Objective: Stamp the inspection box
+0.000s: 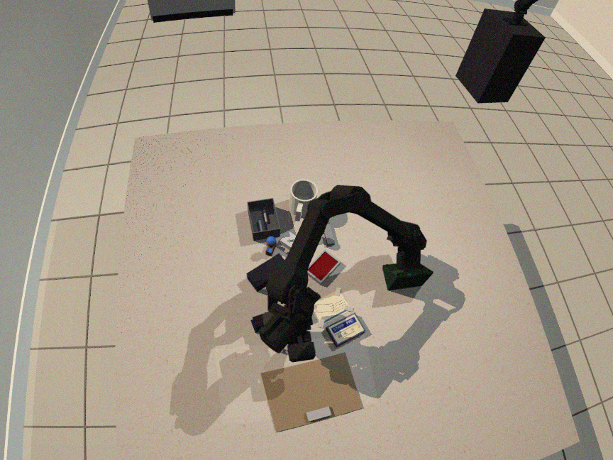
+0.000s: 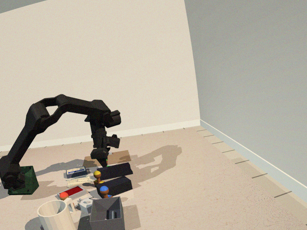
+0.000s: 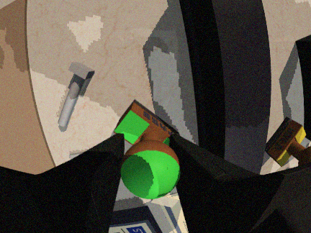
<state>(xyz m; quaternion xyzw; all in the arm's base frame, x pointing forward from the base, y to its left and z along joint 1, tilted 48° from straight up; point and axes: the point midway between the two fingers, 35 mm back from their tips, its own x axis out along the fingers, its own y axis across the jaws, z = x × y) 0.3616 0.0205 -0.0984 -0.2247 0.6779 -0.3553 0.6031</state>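
Now: the ink pad 170 mm to the right of my gripper tip, 130 mm behind it and 20 mm below it. From my gripper tip the other things lie so: cream card 120 mm behind, 50 mm to the right, 20 mm below; then yellow stamp 130 mm to the right, 30 mm behind; then green stamp right at my gripper tip.
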